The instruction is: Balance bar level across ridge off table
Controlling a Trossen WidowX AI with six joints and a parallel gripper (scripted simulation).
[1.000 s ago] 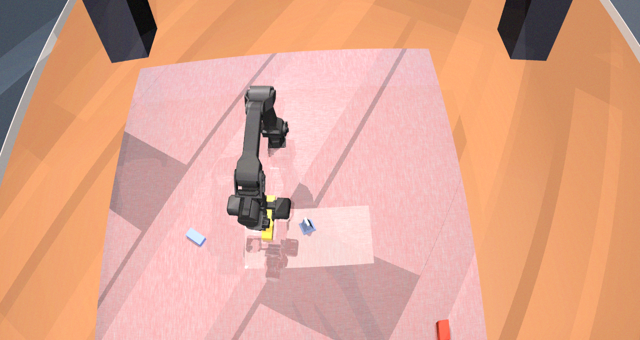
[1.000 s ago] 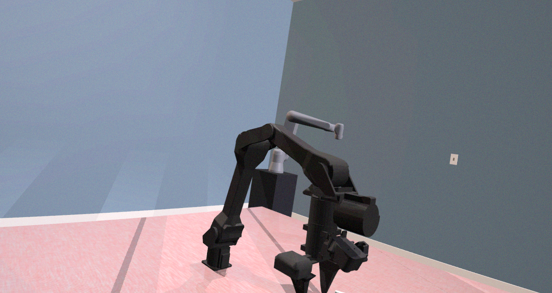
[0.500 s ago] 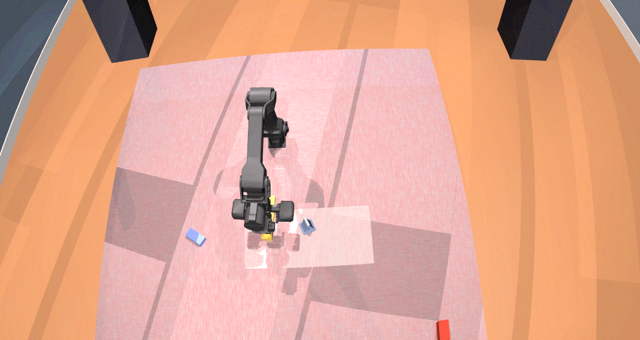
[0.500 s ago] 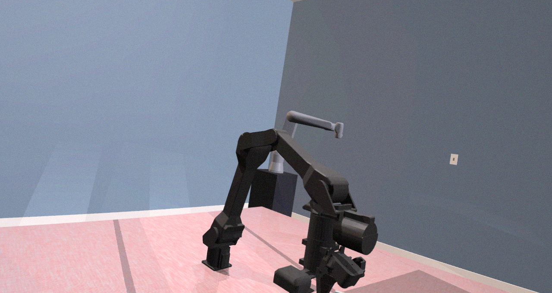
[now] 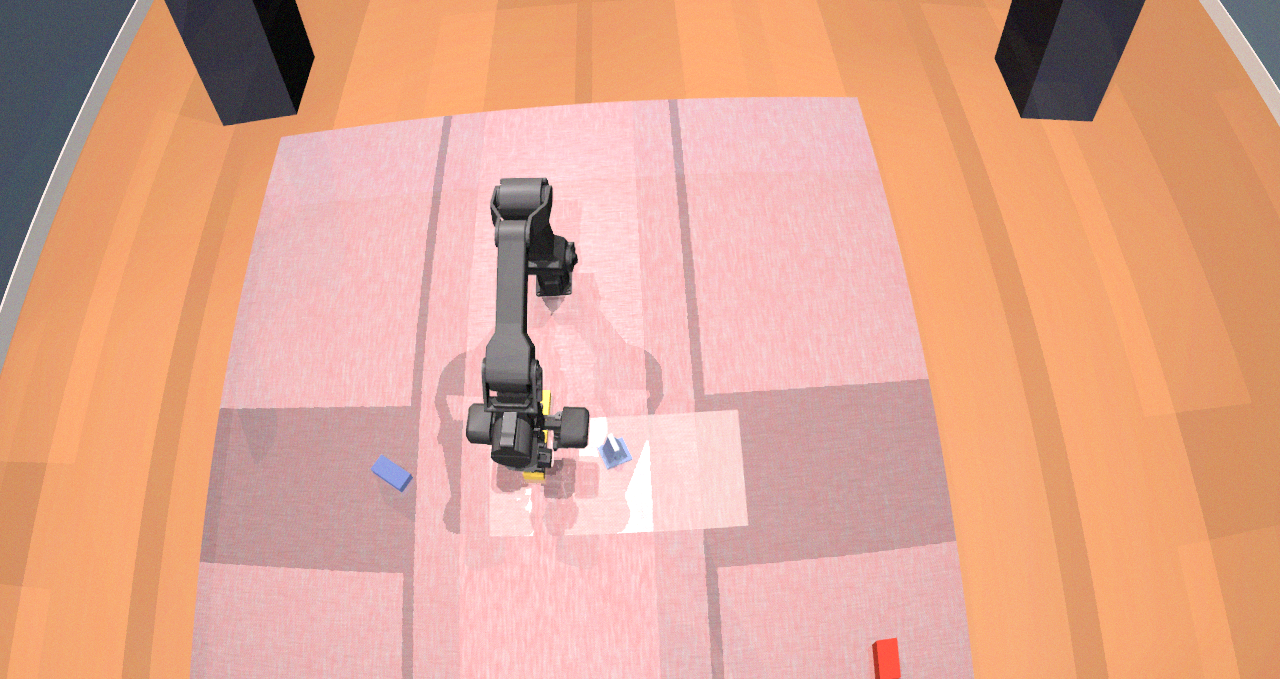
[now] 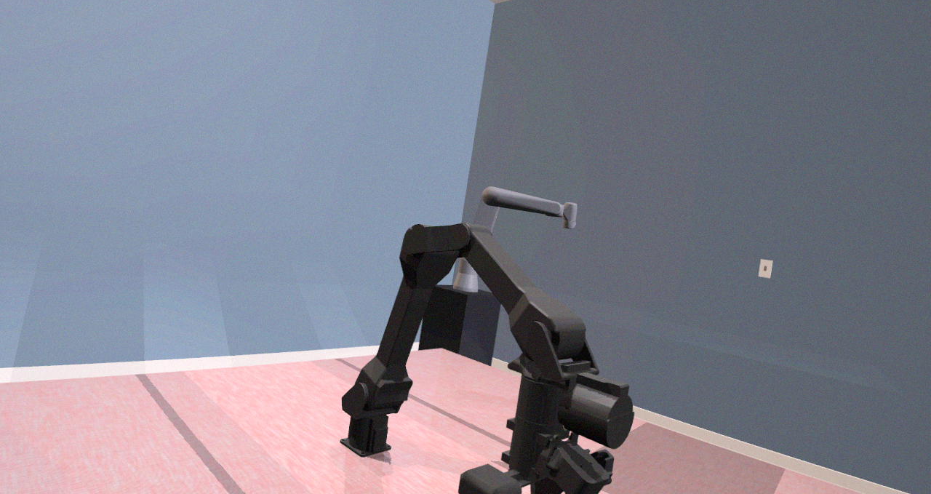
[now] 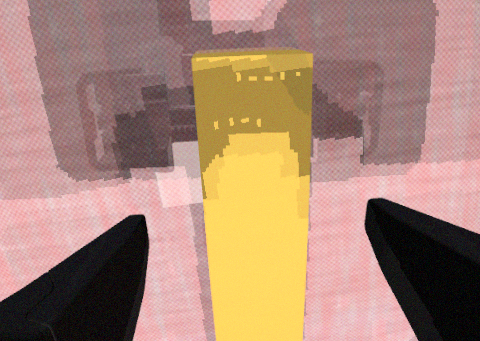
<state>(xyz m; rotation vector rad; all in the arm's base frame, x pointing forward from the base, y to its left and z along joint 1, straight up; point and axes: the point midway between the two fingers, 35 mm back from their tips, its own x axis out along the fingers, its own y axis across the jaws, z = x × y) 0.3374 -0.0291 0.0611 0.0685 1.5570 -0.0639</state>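
My gripper tip is now 3 cm past the yellow bar and 2 cm above it. The rest, counted from my gripper tip: ridge 13 cm to the left, 2 cm above; red block 40 cm ahead, 53 cm to the left, 1 cm below; light blue block 3 cm ahead, 25 cm to the right, 2 cm below.
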